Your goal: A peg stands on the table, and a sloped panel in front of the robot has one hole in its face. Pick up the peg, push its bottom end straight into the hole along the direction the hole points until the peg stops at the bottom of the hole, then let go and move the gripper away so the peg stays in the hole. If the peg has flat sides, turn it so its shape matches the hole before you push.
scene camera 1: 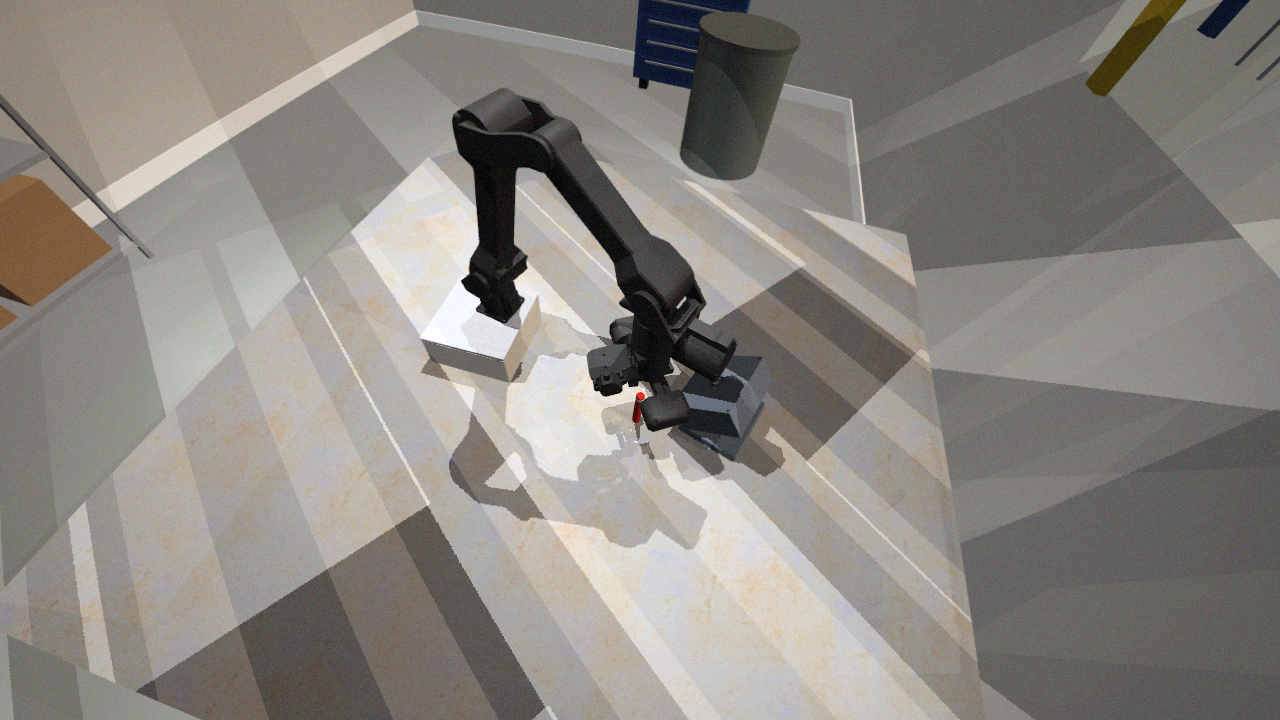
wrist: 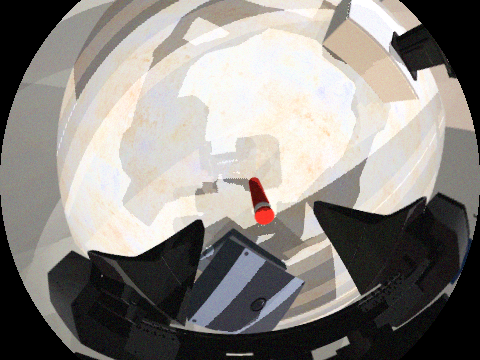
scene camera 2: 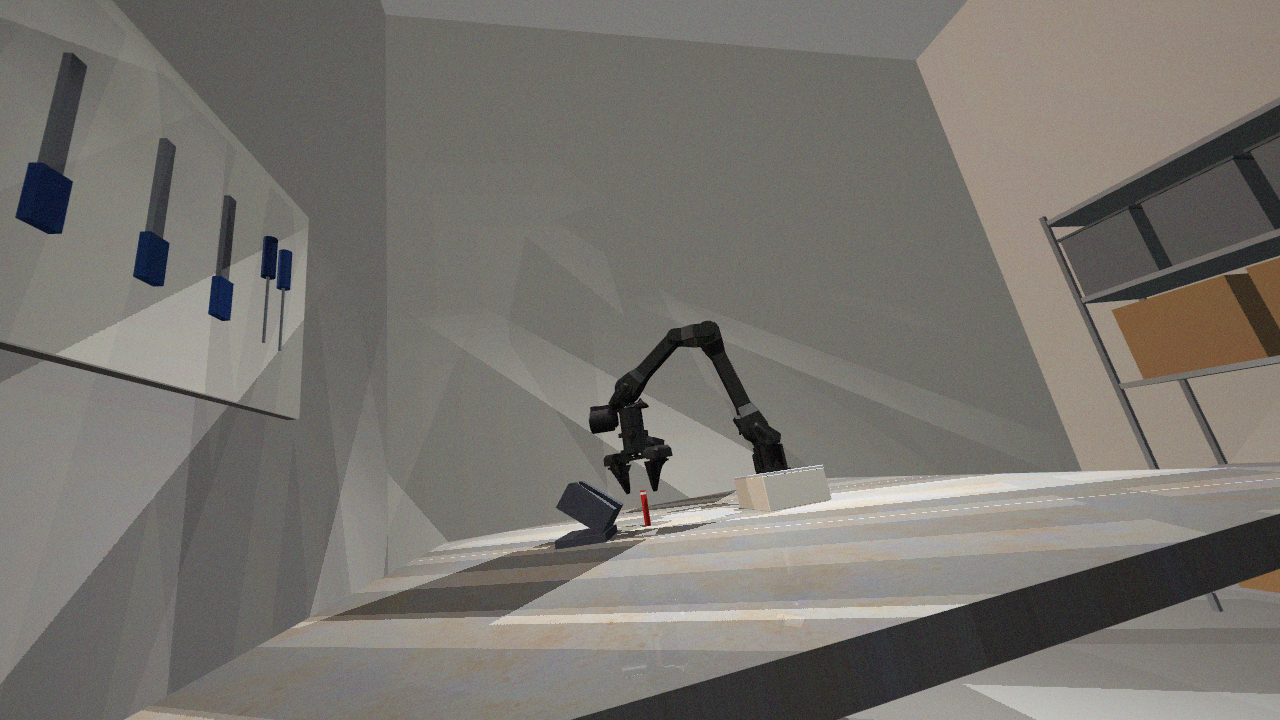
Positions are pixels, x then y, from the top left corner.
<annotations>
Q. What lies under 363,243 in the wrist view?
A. My gripper.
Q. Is my gripper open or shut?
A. Open.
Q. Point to a grey sloped panel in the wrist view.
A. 220,298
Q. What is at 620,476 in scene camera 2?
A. My gripper.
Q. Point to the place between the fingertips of my gripper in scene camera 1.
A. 642,398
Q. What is my gripper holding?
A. Nothing.
</annotations>
